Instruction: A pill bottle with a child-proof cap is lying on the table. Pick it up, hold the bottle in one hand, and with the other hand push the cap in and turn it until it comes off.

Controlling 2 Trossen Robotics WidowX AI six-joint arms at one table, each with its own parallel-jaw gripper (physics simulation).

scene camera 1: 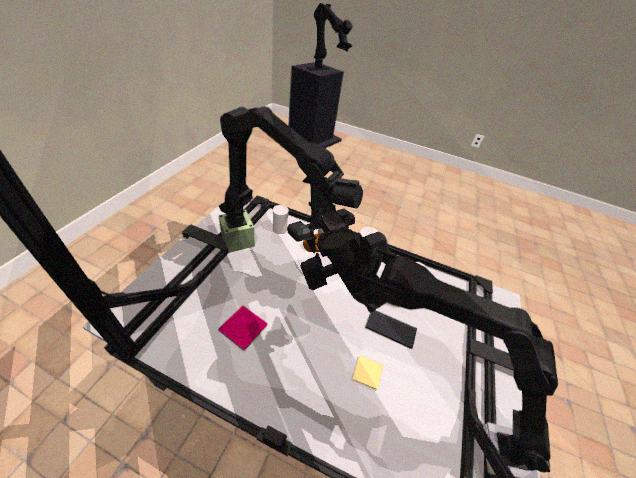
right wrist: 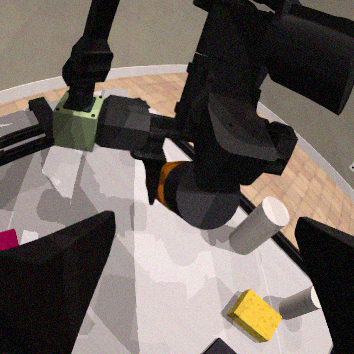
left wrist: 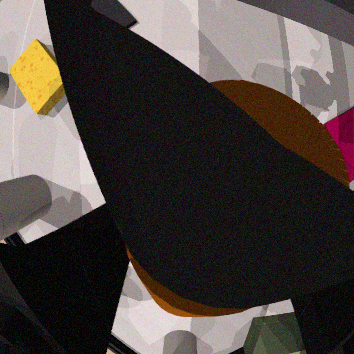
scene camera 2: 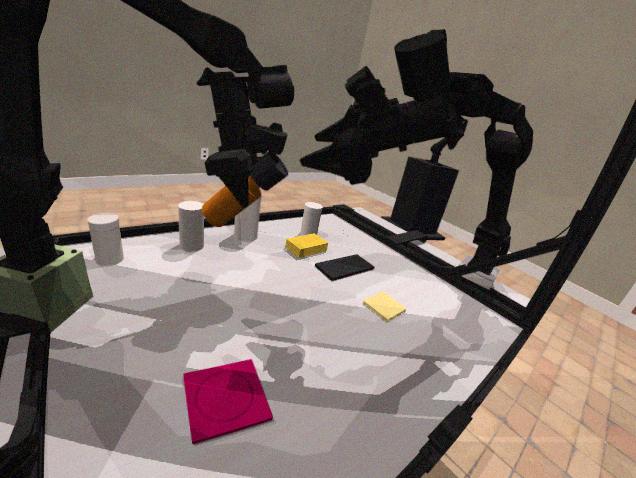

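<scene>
An orange pill bottle (scene camera 1: pixel 310 243) (scene camera 2: pixel 220 206) (left wrist: pixel 295 120) (right wrist: pixel 167 183) is held tilted above the table. Its dark cap (scene camera 2: pixel 269 170) (right wrist: pixel 207 202) is on the bottle's upper end, which faces the right gripper; the cap does not show clearly in scene camera 1. My left gripper (scene camera 2: pixel 240 196) (right wrist: pixel 175 204) is shut on the bottle, and one finger covers much of it in the left wrist view. My right gripper (scene camera 2: pixel 310 150) (right wrist: pixel 210 225) is open, with its fingertips pointing toward the cap and apart from it in scene camera 2.
Grey cylinders (scene camera 2: pixel 105 240) (scene camera 2: pixel 191 227) (scene camera 2: pixel 311 219) stand along the far table edge. A yellow sponge (scene camera 2: pixel 306 245) (right wrist: pixel 255 316), a black slab (scene camera 1: pixel 391 329) (scene camera 2: pixel 344 266), a pale yellow pad (scene camera 1: pixel 367 372) (scene camera 2: pixel 384 305) and a magenta square (scene camera 1: pixel 242 327) (scene camera 2: pixel 226 426) lie on the table.
</scene>
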